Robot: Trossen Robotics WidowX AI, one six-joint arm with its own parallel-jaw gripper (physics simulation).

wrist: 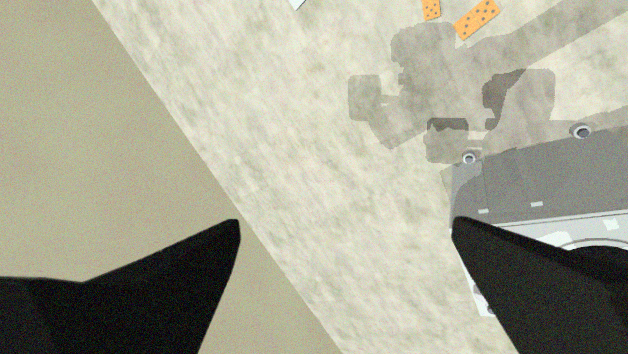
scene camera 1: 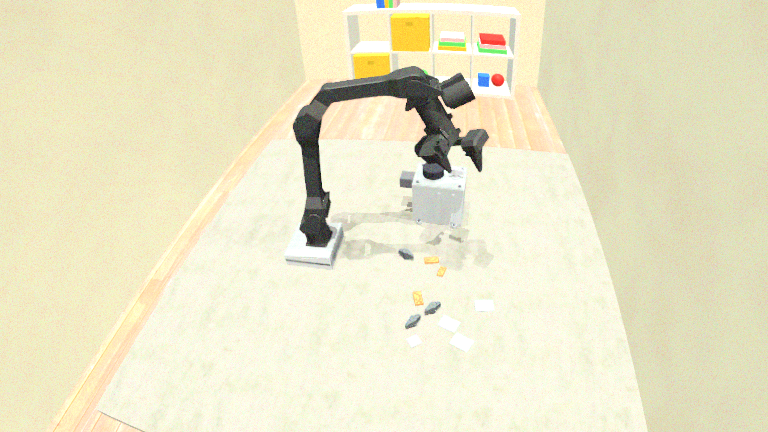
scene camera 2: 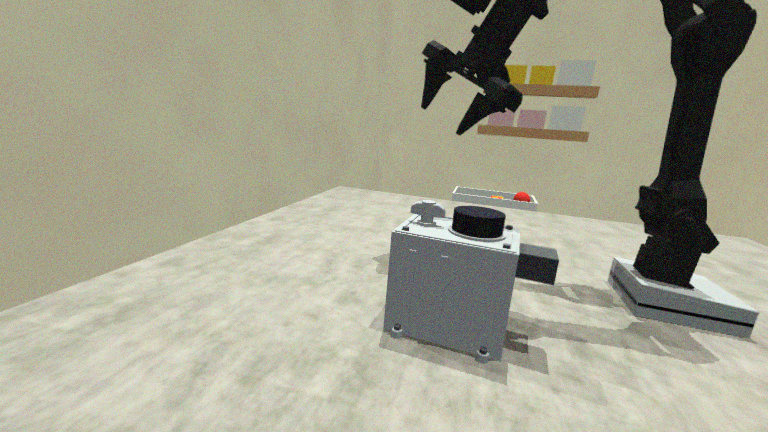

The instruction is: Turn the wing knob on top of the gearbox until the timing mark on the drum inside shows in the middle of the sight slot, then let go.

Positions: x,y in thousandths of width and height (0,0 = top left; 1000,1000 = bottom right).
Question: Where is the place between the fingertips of my gripper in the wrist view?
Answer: At 550,645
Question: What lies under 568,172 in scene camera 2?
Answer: My gripper.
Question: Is my gripper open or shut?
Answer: Open.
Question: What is my gripper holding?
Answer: Nothing.
